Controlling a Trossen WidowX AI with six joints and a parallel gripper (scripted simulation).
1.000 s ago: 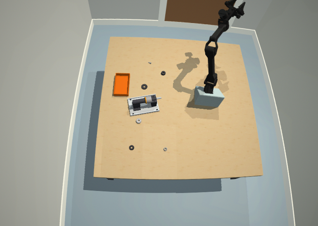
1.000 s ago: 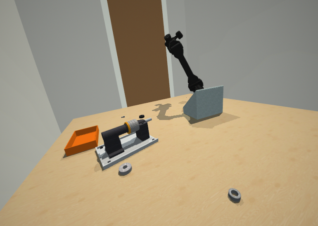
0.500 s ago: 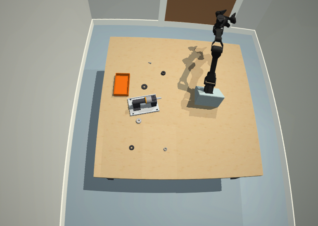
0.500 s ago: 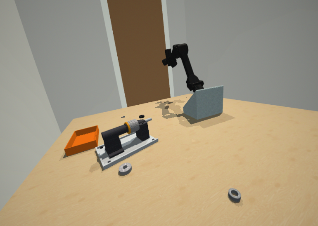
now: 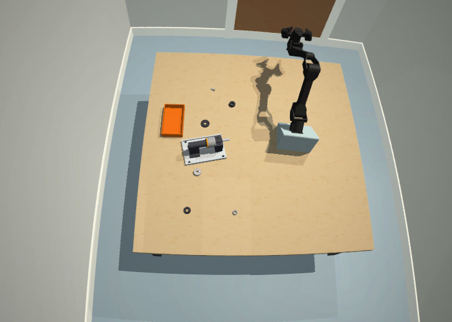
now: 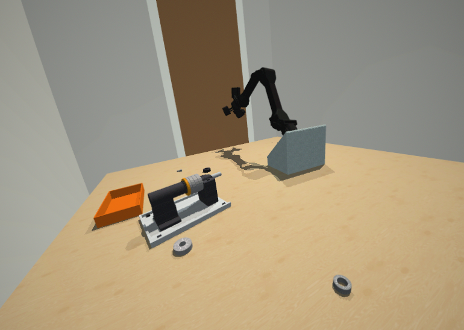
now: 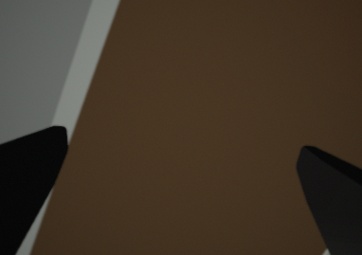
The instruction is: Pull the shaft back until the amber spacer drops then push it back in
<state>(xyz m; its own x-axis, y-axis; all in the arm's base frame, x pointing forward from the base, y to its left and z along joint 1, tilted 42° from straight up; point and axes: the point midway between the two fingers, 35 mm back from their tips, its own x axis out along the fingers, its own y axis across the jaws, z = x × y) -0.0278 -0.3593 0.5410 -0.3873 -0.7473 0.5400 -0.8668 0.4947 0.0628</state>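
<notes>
The grey shaft is 49 cm ahead of my gripper tip, 72 cm to the left of it and 21 cm below it. The rest, counted from my gripper tip: amber spacer: 54 cm ahead, 73 cm to the left, 21 cm below; then orange tray: 74 cm ahead, 57 cm to the left, 28 cm below.
</notes>
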